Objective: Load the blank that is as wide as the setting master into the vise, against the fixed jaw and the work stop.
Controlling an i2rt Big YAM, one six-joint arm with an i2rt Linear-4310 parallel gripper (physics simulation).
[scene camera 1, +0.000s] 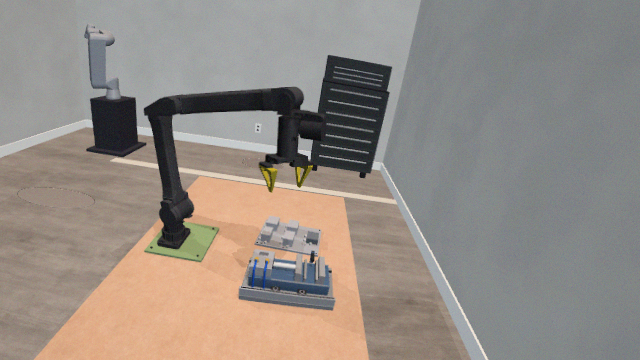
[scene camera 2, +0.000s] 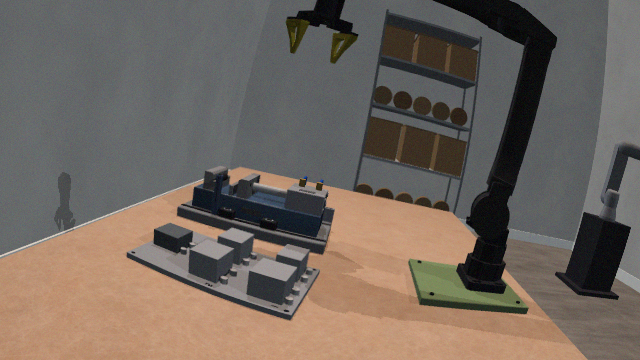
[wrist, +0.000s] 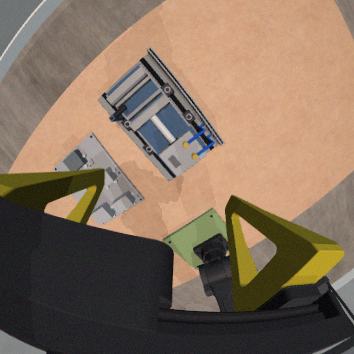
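Seen in the pictures: gripper, between the fingertips: (scene camera 1: 285, 189) (scene camera 2: 313, 58) (wrist: 167, 189); arm's base, origin of its link: (scene camera 1: 174, 238) (scene camera 2: 479, 281) (wrist: 211, 246).
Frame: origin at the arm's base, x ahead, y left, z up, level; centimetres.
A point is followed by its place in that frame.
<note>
My open, empty gripper (scene camera 1: 285, 189) {x 41.3, y -12.8, z 34.5 cm} (scene camera 2: 313, 57) {x 41.3, y -12.8, z 34.5 cm} (wrist: 167, 185) {x 41.3, y -12.8, z 34.5 cm} hangs high above the blanks' plate and vise. The grey plate (scene camera 2: 150, 256) {x 53.3, y 22.1, z -0.3 cm} (wrist: 102, 152) {x 49.3, y 6.3, z -0.3 cm} bears a darker block (scene camera 1: 313, 235) {x 53.2, y 14.6, z 2.1 cm} (scene camera 2: 172, 237) {x 51.7, y 17.4, z 2.0 cm} (wrist: 75, 158) {x 53.1, y 12.9, z 2.1 cm}, possibly the setting master, and several lighter blanks of differing sizes, among them a large blank (scene camera 2: 211, 261) {x 42.9, y 22.7, z 2.7 cm} and another large blank (scene camera 2: 271, 281) {x 34.7, y 23.1, z 2.7 cm}. Small pins stand beside them. In the wrist view a finger hides part of the plate. The blue vise (scene camera 1: 315, 286) {x 54.9, y -17.5, z 4.4 cm} (scene camera 2: 255, 213) {x 45.0, y -6.8, z 2.8 cm} has a fixed end jaw (scene camera 1: 321, 268) {x 56.1, y -13.2, z 8.5 cm} (scene camera 2: 216, 177) {x 53.4, y -4.5, z 8.2 cm}, a moving jaw (scene camera 1: 299, 267) {x 48.9, y -14.3, z 8.5 cm} (scene camera 2: 246, 186) {x 47.8, y -7.2, z 7.3 cm} and a dark upright post (scene camera 1: 312, 256) {x 52.9, y -7.5, z 8.4 cm} (scene camera 2: 219, 195) {x 52.3, y -4.8, z 4.8 cm}, apparently the work stop. No blank shows between the jaws.
The vise stands on a grey base (scene camera 1: 285, 300) {x 46.2, y -22.4, z 1.4 cm} beside the plate. Two blue hoses (scene camera 1: 264, 274) {x 38.6, y -19.8, z 8.2 cm} run from its grey cylinder block (scene camera 2: 306, 200) {x 36.2, y -8.1, z 7.2 cm}. My arm stands on a green base plate (scene camera 1: 202, 240) {x 10.6, y 1.9, z 0.0 cm} (scene camera 2: 425, 277) {x 12.0, y 1.9, z 0.0 cm} (wrist: 192, 232) {x 10.3, y 1.6, z 0.0 cm}. A tool cabinet (scene camera 1: 350, 125) and a shelf rack (scene camera 2: 372, 107) stand farther off.
</note>
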